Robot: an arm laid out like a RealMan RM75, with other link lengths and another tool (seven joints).
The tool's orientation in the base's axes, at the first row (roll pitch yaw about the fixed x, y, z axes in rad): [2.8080, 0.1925, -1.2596]
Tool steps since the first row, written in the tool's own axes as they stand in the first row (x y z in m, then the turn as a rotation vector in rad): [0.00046, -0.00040, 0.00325, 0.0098, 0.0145, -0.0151]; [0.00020, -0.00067, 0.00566, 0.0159, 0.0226, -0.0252]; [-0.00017, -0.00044, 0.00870, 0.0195, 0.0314, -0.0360]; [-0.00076, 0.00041, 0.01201, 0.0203, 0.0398, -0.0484]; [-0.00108, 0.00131, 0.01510, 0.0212, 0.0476, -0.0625]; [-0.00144, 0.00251, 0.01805, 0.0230, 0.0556, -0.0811]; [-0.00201, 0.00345, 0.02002, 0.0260, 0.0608, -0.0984]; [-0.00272, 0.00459, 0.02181, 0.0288, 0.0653, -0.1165]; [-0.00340, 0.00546, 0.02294, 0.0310, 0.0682, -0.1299]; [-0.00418, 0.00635, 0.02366, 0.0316, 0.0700, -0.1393]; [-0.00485, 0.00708, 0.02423, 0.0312, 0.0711, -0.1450]
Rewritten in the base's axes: [-0.00070, -0.00006, -0.00323, -0.0043, -0.0153, 0.0168]; [-0.00143, 0.00045, -0.00550, -0.0059, -0.0246, 0.0276]; [-0.00286, 0.00094, -0.00818, -0.0086, -0.0318, 0.0397]; [-0.00500, 0.00143, -0.01086, -0.0112, -0.0363, 0.0538]; [-0.00702, 0.00164, -0.01338, -0.0126, -0.0409, 0.0692]; [-0.00927, 0.00177, -0.01566, -0.0123, -0.0467, 0.0887]; [-0.01099, 0.00211, -0.01707, -0.0096, -0.0526, 0.1058]; [-0.01286, 0.00251, -0.01823, -0.0061, -0.0581, 0.1235]; [-0.01425, 0.00292, -0.01887, -0.0030, -0.0621, 0.1365]; [-0.01553, 0.00339, -0.01910, -0.0010, -0.0640, 0.1456]; [-0.01658, 0.00380, -0.01927, 0.0000, -0.0644, 0.1514]
